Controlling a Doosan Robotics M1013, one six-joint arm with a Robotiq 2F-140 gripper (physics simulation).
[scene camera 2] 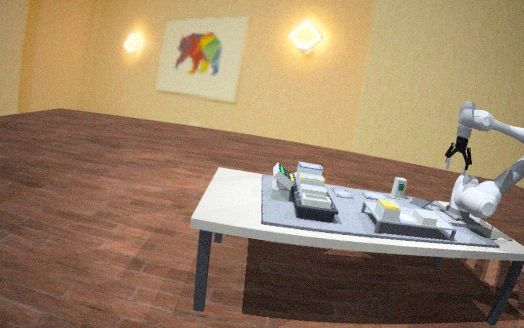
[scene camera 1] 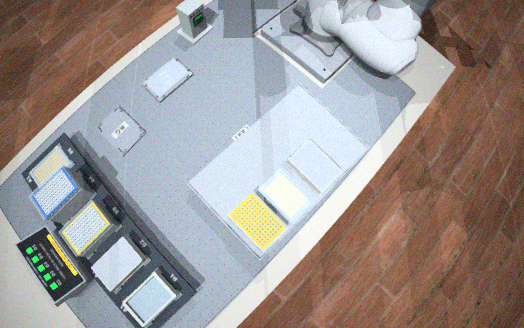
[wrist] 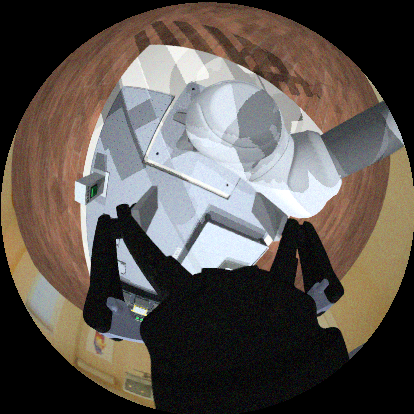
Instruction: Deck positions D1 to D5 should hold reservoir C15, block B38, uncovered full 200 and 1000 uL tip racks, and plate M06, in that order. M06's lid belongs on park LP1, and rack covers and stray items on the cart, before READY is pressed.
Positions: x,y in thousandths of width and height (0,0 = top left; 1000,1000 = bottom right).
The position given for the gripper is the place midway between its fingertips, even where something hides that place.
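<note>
Grey box with green display (wrist: 209,455), RG holder (scene camera 1: 255,407) visible. CART tray (scene camera 1: 493,462), also in the wrist view (wrist: 518,588). Gripper (wrist: 501,479) open, holding nothing.
</note>
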